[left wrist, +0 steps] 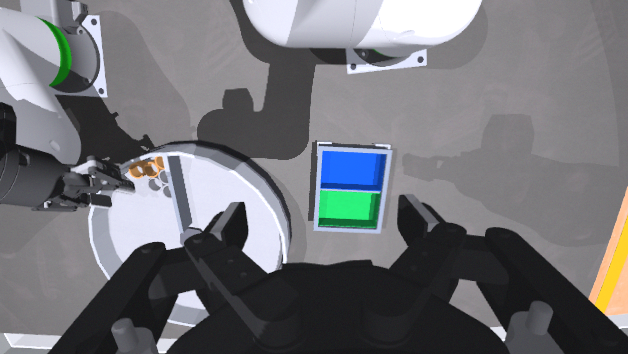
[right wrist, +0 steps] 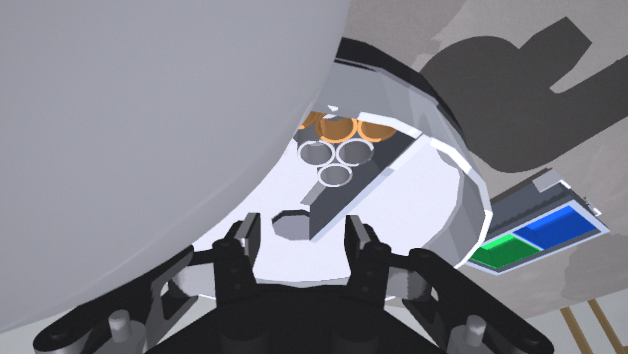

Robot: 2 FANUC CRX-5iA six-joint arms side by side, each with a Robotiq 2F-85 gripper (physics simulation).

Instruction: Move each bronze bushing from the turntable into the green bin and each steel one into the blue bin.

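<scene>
Three bronze bushings (left wrist: pixel 133 172) (right wrist: pixel 337 139) stand close together by the rim of the white turntable (left wrist: pixel 227 190) (right wrist: pixel 430 175). Three steel bushings (left wrist: pixel 155 185) (right wrist: pixel 335 184) stand beside them, near the divider wall. In the right wrist view one bronze bushing is partly hidden. The green bin (left wrist: pixel 347 205) (right wrist: pixel 507 252) and blue bin (left wrist: pixel 352 167) (right wrist: pixel 565 227) adjoin in one grey frame; no bushing shows in either. My left gripper (left wrist: pixel 322 213) is open and empty, high above the bin area. My right gripper (left wrist: pixel 121 195) (right wrist: pixel 302 228) is open and empty above the turntable, tilted, near the bushings.
The divider wall (left wrist: pixel 180 195) (right wrist: pixel 370 175) runs from the turntable's rim to its hub. A large white arm part (right wrist: pixel 125 125) covers the left of the right wrist view. White arm bodies (left wrist: pixel 360 22) and a base plate stand behind the bins. An orange and yellow edge shows at far right.
</scene>
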